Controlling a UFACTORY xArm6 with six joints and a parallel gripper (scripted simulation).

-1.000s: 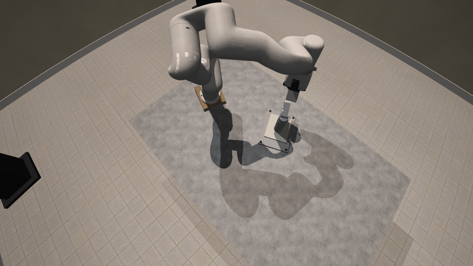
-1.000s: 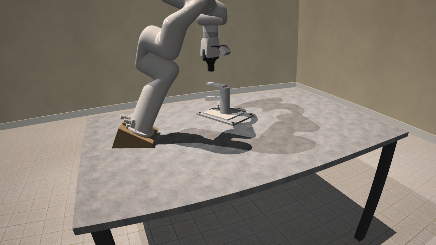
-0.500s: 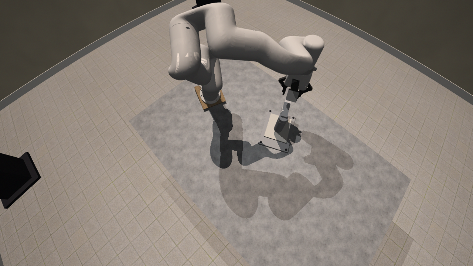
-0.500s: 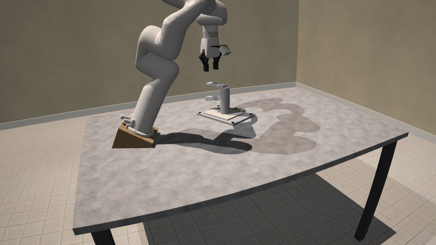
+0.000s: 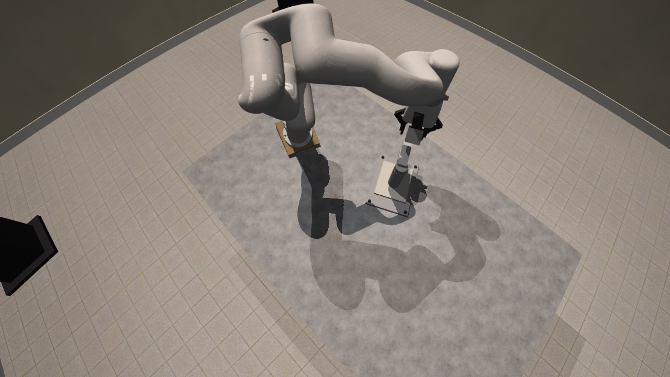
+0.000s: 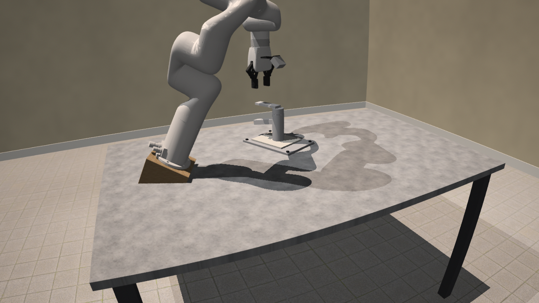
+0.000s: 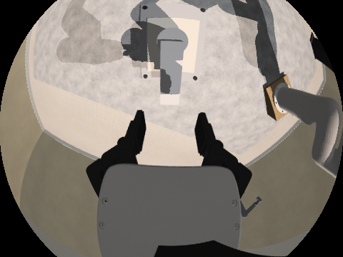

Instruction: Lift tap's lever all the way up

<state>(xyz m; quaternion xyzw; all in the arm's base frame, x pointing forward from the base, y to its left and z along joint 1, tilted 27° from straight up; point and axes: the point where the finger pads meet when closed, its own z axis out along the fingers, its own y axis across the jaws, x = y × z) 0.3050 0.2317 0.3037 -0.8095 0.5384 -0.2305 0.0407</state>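
Right now my hand is 9 cm above the tap lever, 6 cm to the left of it and 2 cm short of it. Also, from my hand: base plate: 23 cm below, 8 cm to the right, 3 cm ahead.
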